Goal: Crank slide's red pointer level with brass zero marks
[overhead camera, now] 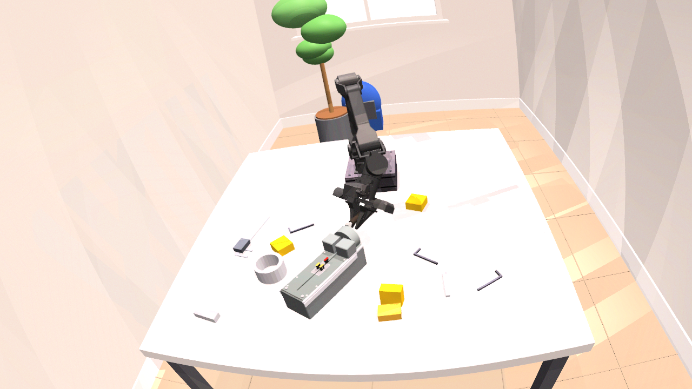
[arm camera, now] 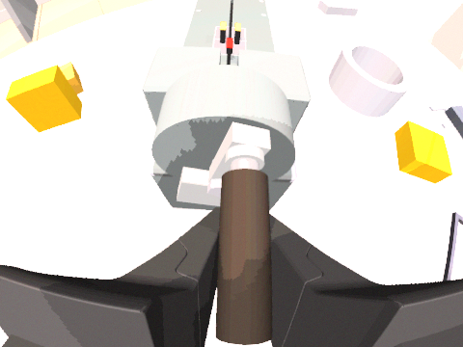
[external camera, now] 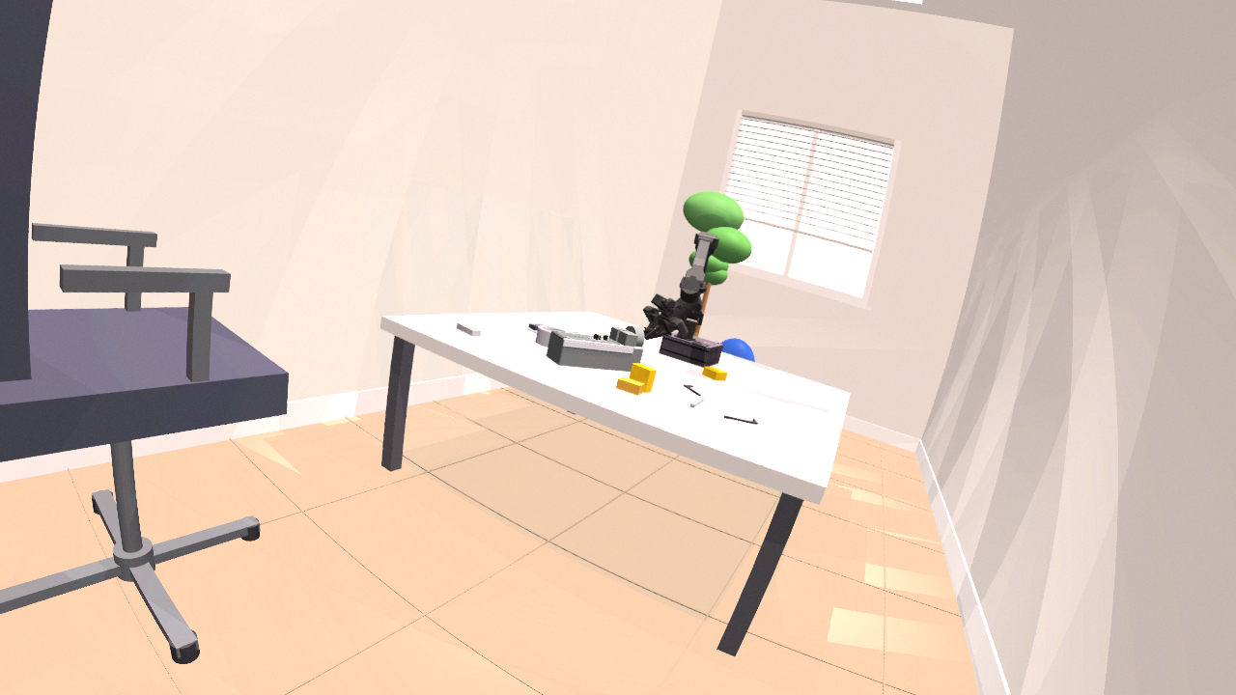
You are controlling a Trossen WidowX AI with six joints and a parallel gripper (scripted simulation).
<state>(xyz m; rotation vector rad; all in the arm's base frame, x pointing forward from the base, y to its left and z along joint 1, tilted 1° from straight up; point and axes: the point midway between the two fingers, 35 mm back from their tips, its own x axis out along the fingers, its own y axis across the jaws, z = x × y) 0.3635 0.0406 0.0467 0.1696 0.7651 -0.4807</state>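
Now: gripper tip 130 mm short of the red pointer, 60 mm to the left of it and 10 mm above it. Also, from my gripper tip: brown crank handle 10 mm behind, 10 mm to the left, 20 mm above.
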